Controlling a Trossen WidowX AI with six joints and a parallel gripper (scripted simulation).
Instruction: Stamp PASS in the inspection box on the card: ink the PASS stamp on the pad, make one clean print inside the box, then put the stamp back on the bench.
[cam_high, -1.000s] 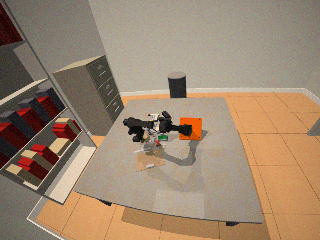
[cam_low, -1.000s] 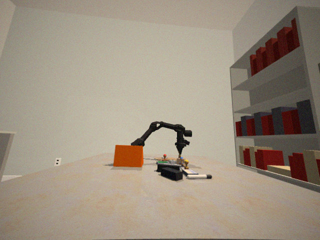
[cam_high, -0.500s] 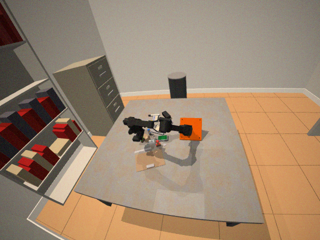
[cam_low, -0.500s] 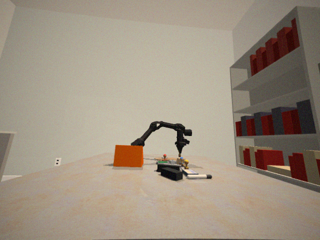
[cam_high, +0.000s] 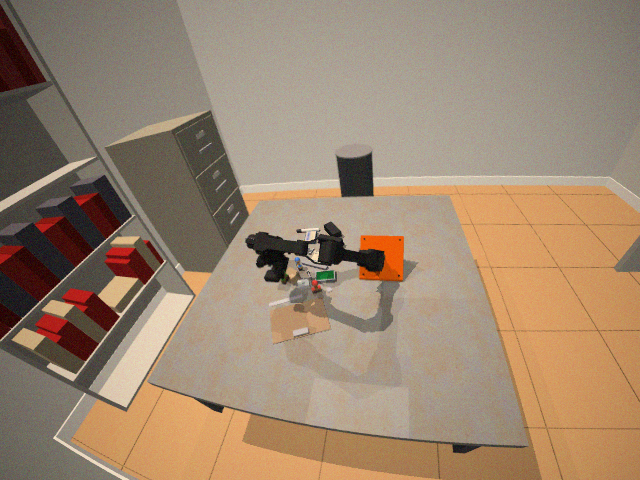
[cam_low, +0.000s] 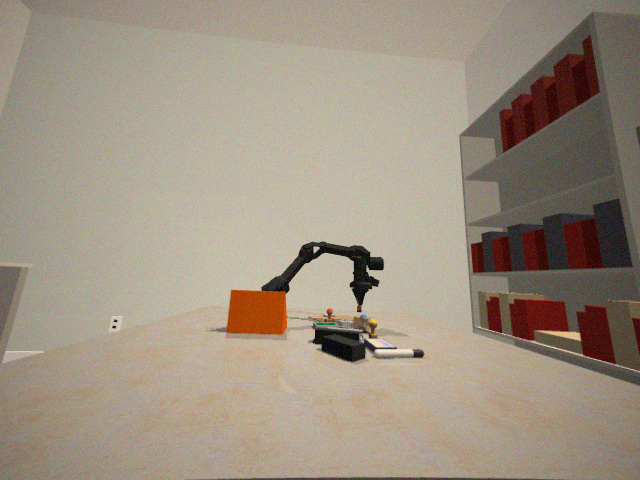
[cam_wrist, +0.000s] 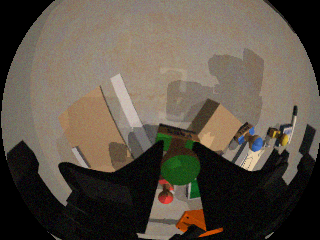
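The green ink pad is 15 cm behind my gripper tip, 10 cm to the right of it and 8 cm below it. From my gripper tip the other things lie so: red-knobbed stamp: 13 cm behind, 1 cm to the right, 7 cm below; then brown box: 6 cm to the right, 6 cm below; then green-knobbed stamp: 1 cm below.
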